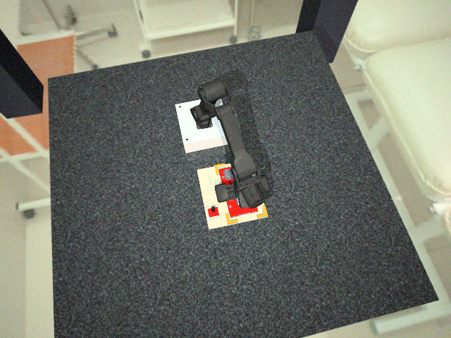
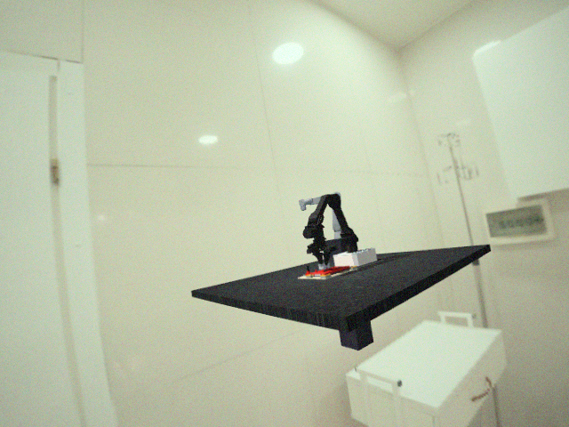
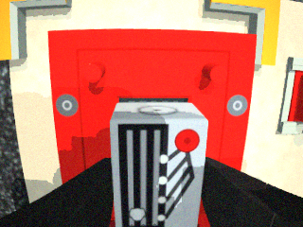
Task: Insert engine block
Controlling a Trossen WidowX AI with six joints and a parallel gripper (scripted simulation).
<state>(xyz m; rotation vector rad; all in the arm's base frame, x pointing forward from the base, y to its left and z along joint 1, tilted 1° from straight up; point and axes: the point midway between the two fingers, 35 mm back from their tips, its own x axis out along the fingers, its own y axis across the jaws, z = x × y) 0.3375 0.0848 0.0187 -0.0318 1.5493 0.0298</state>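
Right now the engine block is 10 mm below my gripper tip.
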